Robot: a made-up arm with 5 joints. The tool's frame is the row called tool.
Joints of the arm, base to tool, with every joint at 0 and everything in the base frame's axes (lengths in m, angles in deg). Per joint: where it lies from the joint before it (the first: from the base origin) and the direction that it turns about. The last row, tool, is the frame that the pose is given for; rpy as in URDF.
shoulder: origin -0.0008 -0.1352 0.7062 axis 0 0 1
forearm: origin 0.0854 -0.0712 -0.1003 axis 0 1 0
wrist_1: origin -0.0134 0.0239 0.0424 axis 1 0 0
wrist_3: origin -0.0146 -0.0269 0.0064 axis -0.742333 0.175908 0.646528
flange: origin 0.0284 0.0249 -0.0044 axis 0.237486 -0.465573 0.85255
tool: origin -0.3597 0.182 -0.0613 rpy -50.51 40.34 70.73
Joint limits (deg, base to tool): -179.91..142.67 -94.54..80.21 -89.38..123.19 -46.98..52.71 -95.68..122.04
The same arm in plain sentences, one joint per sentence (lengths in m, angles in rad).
The arm has five revolute joints in a row. What follows holds with every joint at zero, and every direction is one of the base frame's. The first joint lies 0.0008 m along -x and 0.1352 m along -y and 0.7062 m along +z from the base frame's origin and turns about +z, from -3.14 to 2.4901 rad. The second joint lies 0.0854 m along +x and 0.0712 m along -y and 0.1003 m along -z from the first joint and turns about +y, from -1.65 to 1.3999 rad. The third joint lies 0.0134 m along -x and 0.0239 m along +y and 0.0424 m along +z from the second joint and turns about +x, from -1.56 to 2.1501 rad. The fourth joint lies 0.0146 m along -x and 0.0269 m along -y and 0.0064 m along +z from the third joint and turns about the direction (-0.742333, 0.175908, 0.646528), from -0.82 to 0.92 rad. The fifth joint lies 0.0284 m along +x and 0.0249 m along +y and 0.0044 m along -z from the fourth joint and turns about the direction (0.237486, -0.465573, 0.85255), from -1.6699 to 2.13 rad. The tool frame, which is the frame that the pose is given for, lies 0.3597 m along -x and 0.182 m along +y and 0.0613 m along -z from the fifth joint; its axes are the base frame's turned by roll -0.8816, pitch 0.7041 and yaw 1.2345 rad (as in URDF: about the fixed x, then y, then z).
